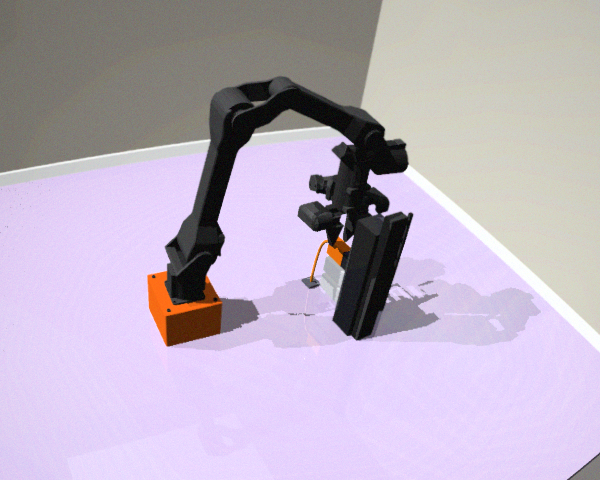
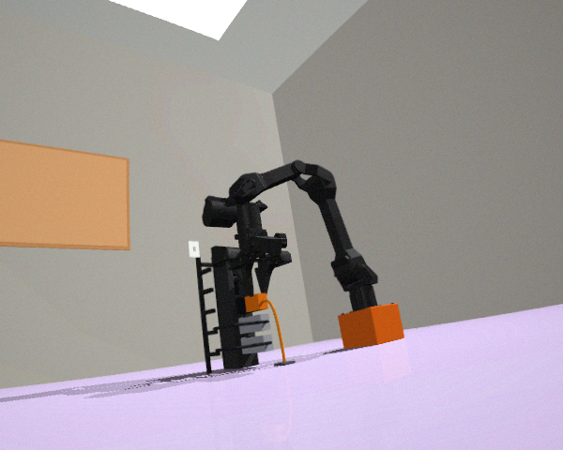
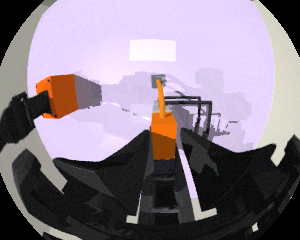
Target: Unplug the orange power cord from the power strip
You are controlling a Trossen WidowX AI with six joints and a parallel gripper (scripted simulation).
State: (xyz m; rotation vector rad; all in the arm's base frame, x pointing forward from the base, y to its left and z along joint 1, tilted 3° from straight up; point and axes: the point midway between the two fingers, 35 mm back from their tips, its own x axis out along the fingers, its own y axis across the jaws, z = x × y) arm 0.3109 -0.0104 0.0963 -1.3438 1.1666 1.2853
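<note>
Now: the orange plug 30 mm to the right of my gripper tip and 10 mm ahead of it. Also, from my gripper tip: dark anchor (140 mm below, 50 mm to the left, 10 mm behind); black ladder-like rack (100 mm ahead, 80 mm to the right, 20 mm below).
</note>
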